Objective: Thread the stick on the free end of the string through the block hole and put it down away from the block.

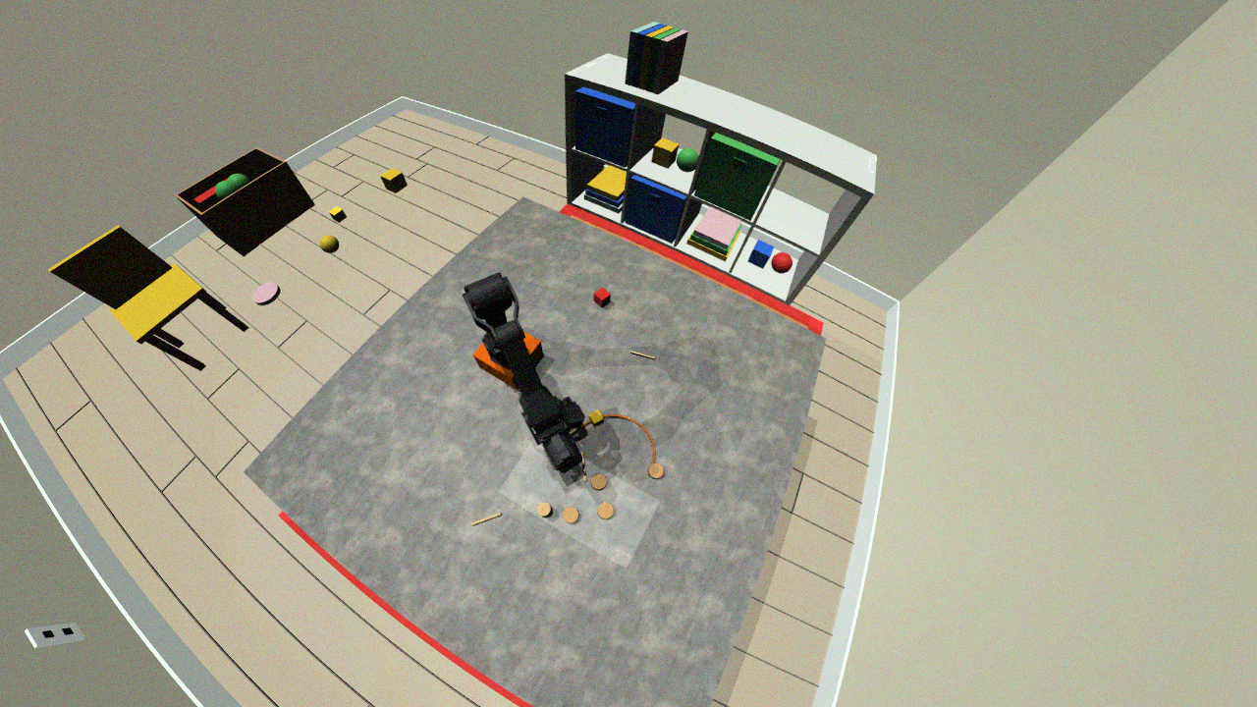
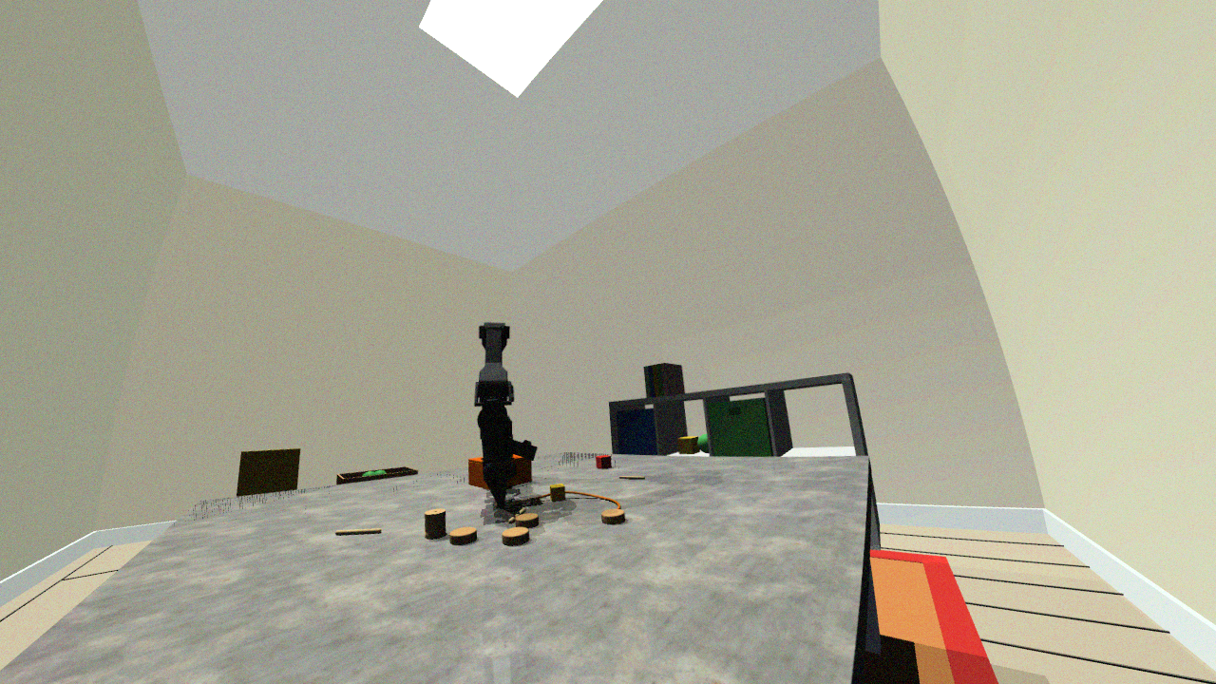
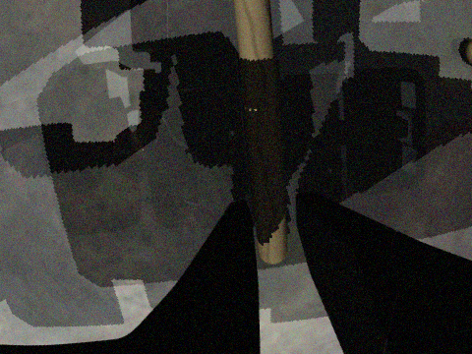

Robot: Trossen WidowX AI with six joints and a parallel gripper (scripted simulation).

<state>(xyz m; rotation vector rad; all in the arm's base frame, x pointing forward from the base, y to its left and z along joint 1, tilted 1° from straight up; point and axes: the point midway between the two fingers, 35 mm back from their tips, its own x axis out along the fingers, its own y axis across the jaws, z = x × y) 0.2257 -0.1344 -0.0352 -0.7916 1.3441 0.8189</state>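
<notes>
Right now the thin wooden stick is 40 mm to the left of my gripper tip, 20 mm ahead of it and 10 mm above it. Also, from my gripper tip: yellow wooden block (100 mm to the left, 60 mm ahead, 10 mm above); then round wooden button (270 mm ahead, 40 mm to the left, 10 mm above); then short wooden cylinder (170 mm to the right, 60 mm ahead, 20 mm above).
</notes>
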